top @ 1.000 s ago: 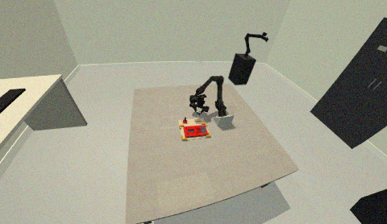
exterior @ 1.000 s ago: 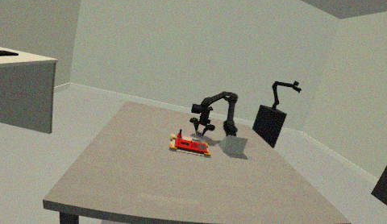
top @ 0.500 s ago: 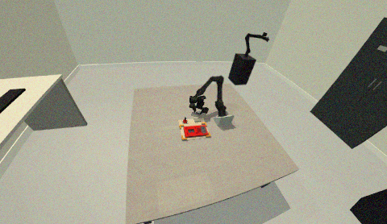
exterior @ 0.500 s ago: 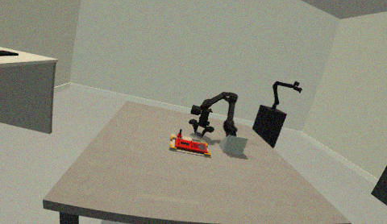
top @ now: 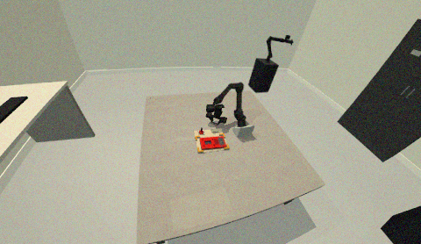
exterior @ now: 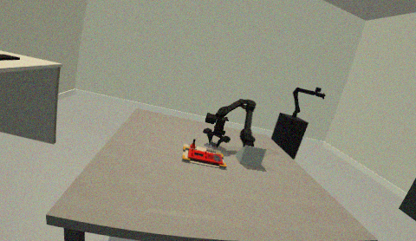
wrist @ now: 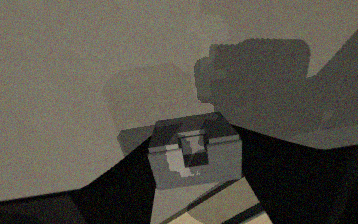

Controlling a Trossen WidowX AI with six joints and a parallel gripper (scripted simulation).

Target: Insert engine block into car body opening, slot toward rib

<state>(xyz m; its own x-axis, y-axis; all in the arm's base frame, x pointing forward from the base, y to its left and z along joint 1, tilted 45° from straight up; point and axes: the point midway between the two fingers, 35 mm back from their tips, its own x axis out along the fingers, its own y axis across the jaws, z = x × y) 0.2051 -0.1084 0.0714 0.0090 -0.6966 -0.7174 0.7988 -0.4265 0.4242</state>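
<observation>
My gripper tip is 20 mm below the engine block.
</observation>
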